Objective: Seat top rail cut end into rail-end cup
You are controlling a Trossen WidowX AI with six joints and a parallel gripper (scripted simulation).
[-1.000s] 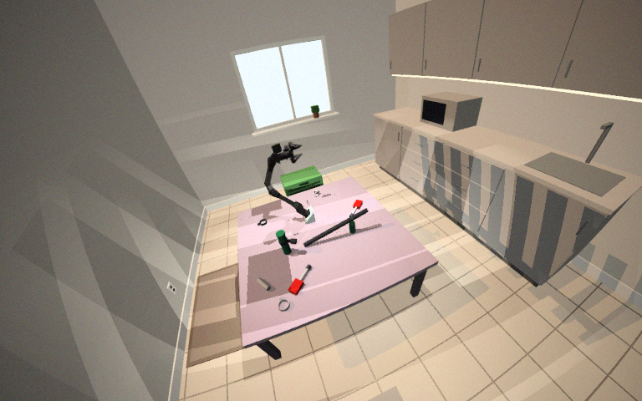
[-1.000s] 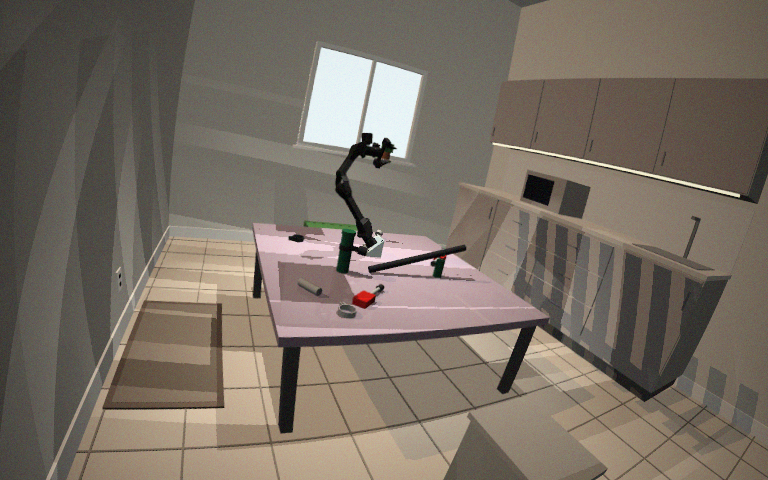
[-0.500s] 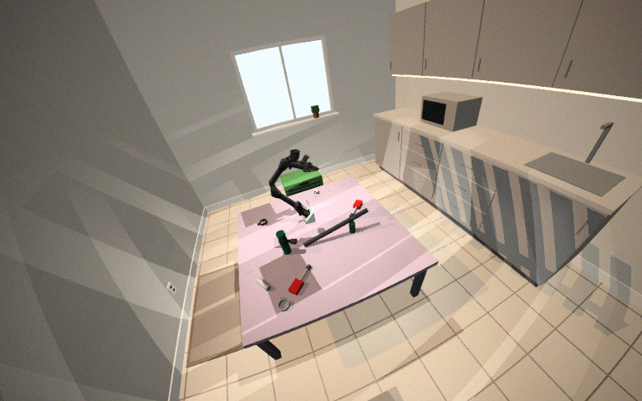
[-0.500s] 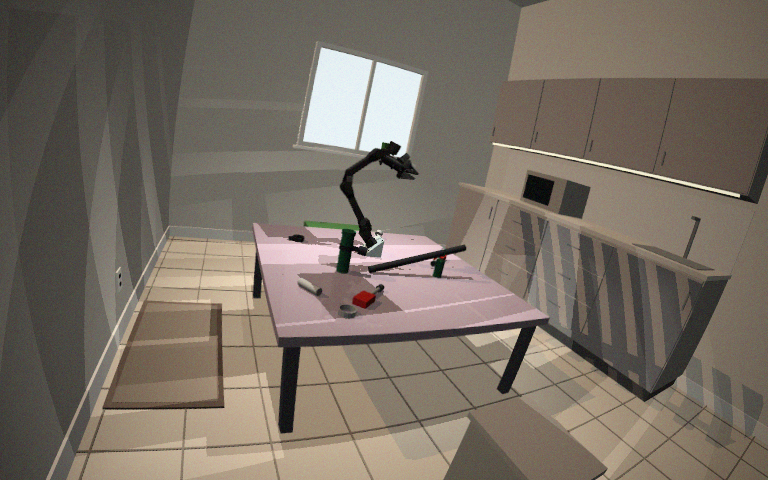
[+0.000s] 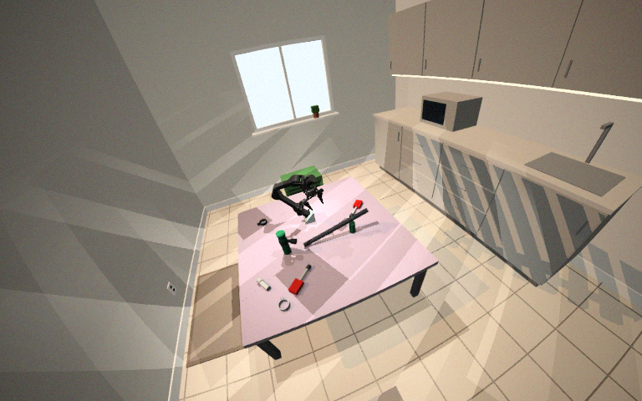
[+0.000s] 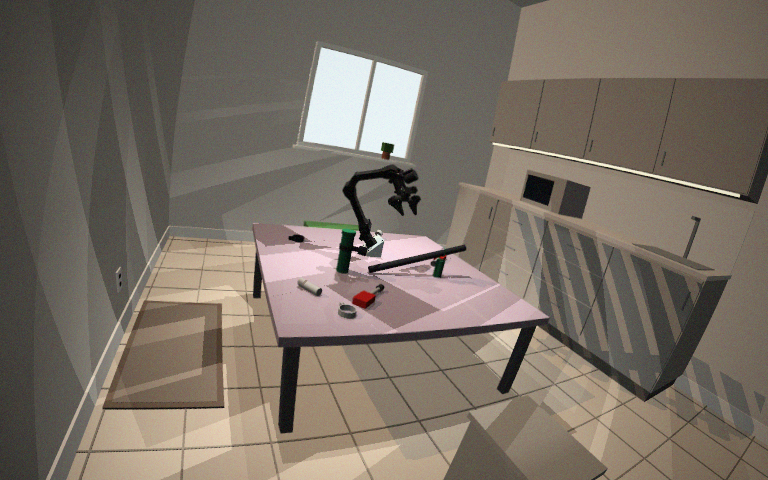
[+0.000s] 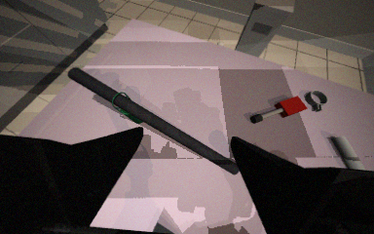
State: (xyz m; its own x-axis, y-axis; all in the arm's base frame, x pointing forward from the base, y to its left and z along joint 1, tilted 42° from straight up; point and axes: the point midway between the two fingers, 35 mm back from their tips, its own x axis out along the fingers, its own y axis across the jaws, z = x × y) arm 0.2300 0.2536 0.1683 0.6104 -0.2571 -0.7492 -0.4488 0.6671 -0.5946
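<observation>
Right now my gripper tip is 240 mm to the left of the dark rail-end cup, 180 mm above it and 70 mm short of it. From my gripper tip the other things lie so: white cylinder: 480 mm to the right, 300 mm ahead, 290 mm below; black ring: 510 mm to the right, 360 mm behind, 300 mm below.
</observation>
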